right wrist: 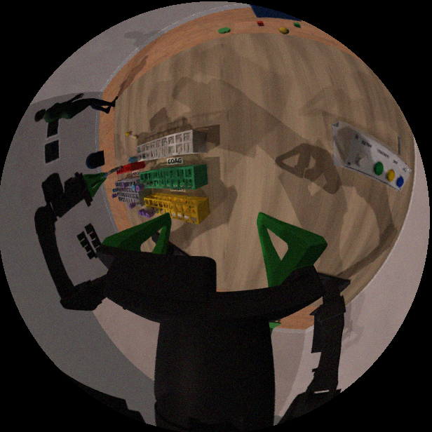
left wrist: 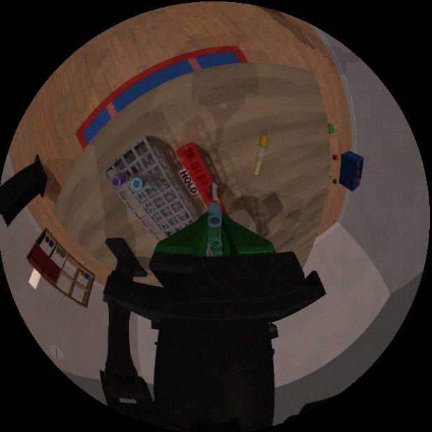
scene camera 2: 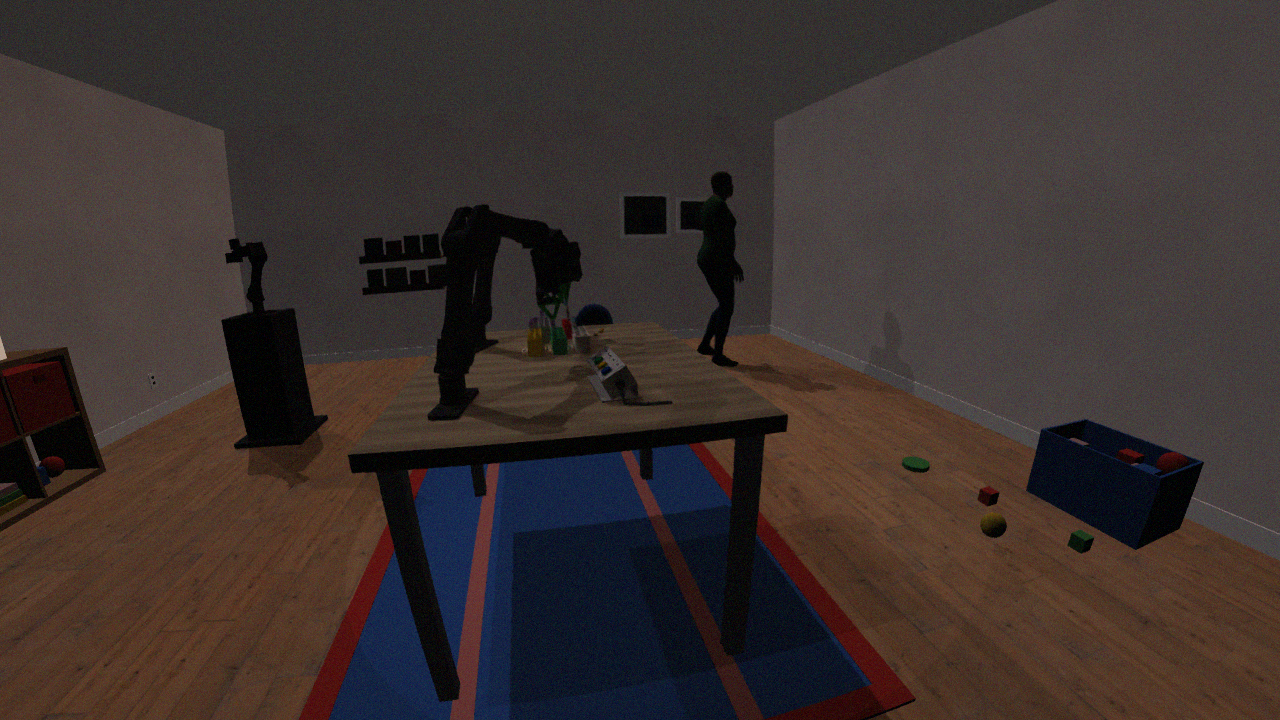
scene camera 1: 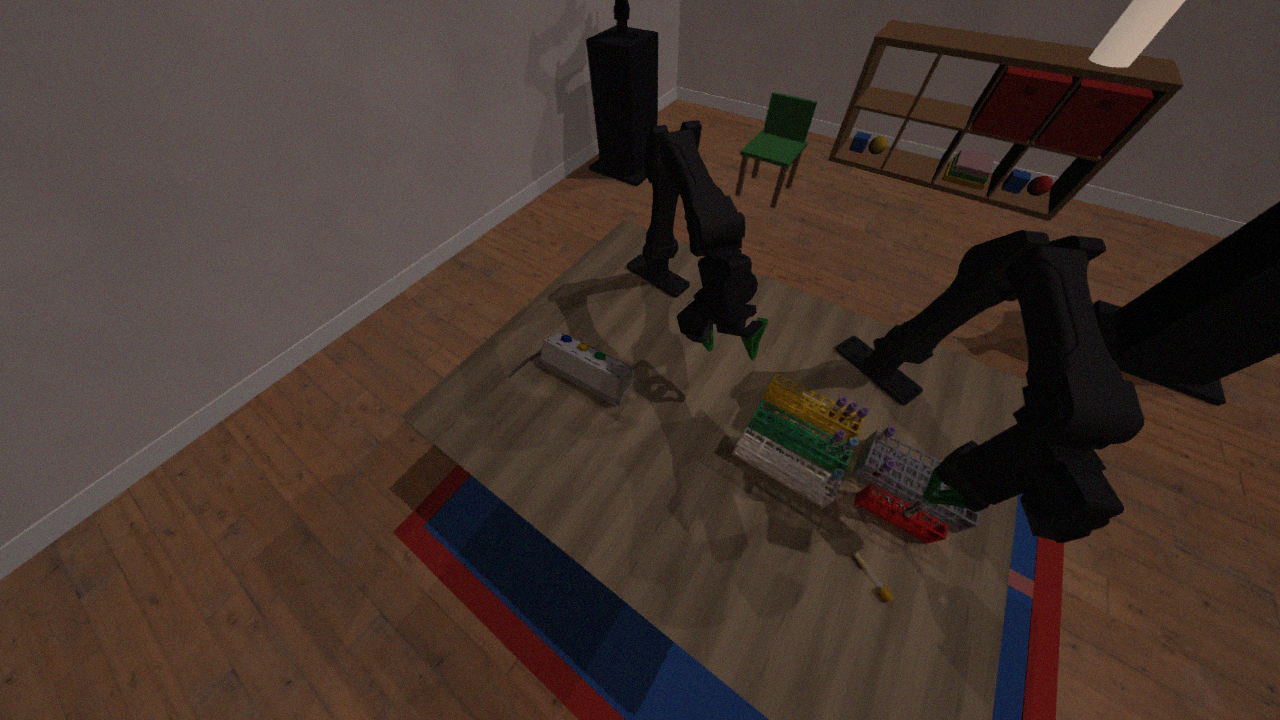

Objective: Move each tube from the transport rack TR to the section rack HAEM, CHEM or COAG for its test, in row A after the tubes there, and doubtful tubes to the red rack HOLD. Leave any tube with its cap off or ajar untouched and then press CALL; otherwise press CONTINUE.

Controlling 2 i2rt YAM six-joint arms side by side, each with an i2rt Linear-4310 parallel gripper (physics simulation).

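Pixels of known places: left gripper, fingertip midpoint: (scene camera 2: 565, 303) (scene camera 1: 928, 497); right gripper, fingertip midpoint: (scene camera 2: 552, 310) (scene camera 1: 731, 354); left arm's base at its link origin: (scene camera 2: 478, 347) (scene camera 1: 876, 369); right arm's base at its link origin: (scene camera 2: 455, 404) (scene camera 1: 657, 276).
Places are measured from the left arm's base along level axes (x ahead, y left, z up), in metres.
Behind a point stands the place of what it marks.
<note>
My left gripper (scene camera 1: 944, 490) @[z 0.131, x 0.266, y 0.228 m] (left wrist: 214, 217) is shut on a tube with a light-blue cap (left wrist: 214, 220), above the near end of the red HOLD rack (scene camera 1: 899, 516) @[z 0.030, x 0.270, y 0.237 m] (left wrist: 188, 149). The tube's lower end looks reddish. The grey transport rack (left wrist: 167, 202) beside it holds a purple-capped tube (left wrist: 118, 180) and a light-blue-capped one (left wrist: 137, 183); its near end is partly hidden by the finger. Yellow (right wrist: 190, 209), green (right wrist: 195, 177) and white (right wrist: 197, 142) section racks stand together, with tubes at one end. My right gripper (scene camera 1: 733, 338) @[z 0.163, x 0.362, y -0.163 m] (right wrist: 213, 217) is open and empty above the table.
The button box (scene camera 1: 581, 368) @[z 0.065, x 0.613, y -0.370 m] (right wrist: 372, 157) stands at the picture's left in scene camera 1, with blue, yellow and green buttons. A yellow-capped tube (scene camera 1: 872, 577) @[z 0.013, x 0.386, y 0.277 m] (left wrist: 260, 155) lies loose beyond the red rack. A person (scene camera 2: 716, 259) stands beyond the table.
</note>
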